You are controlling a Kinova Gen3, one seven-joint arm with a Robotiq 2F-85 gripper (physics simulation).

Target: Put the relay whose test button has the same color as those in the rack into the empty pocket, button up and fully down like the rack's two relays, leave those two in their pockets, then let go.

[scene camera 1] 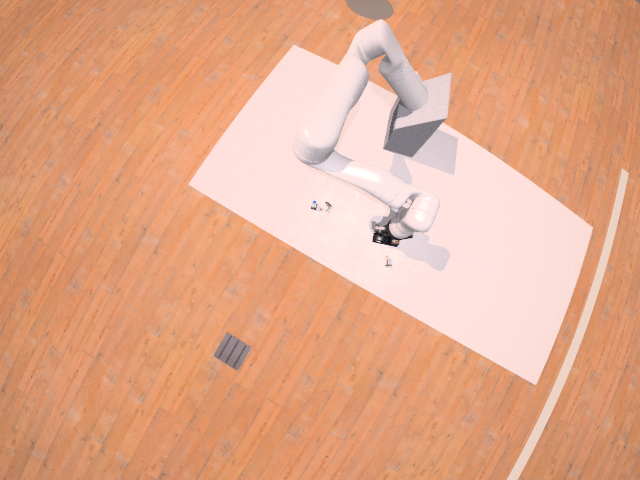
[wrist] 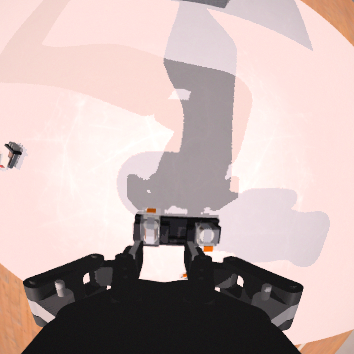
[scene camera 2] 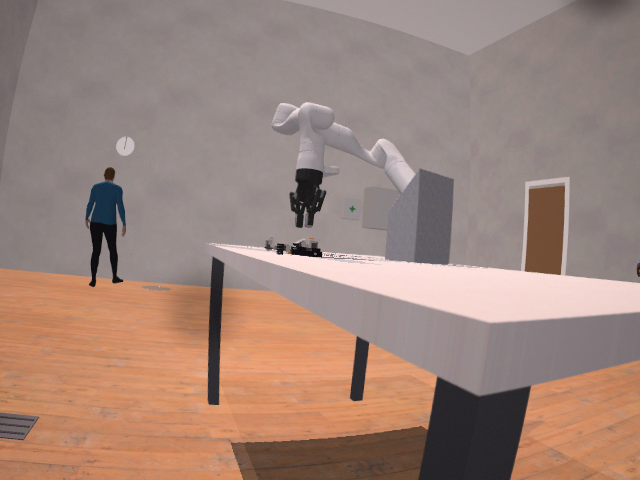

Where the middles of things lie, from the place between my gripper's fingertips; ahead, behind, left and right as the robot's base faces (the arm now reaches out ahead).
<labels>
My gripper is now 20 mm to the right of the black rack (wrist: 174, 230) and 60 mm above it.
</labels>
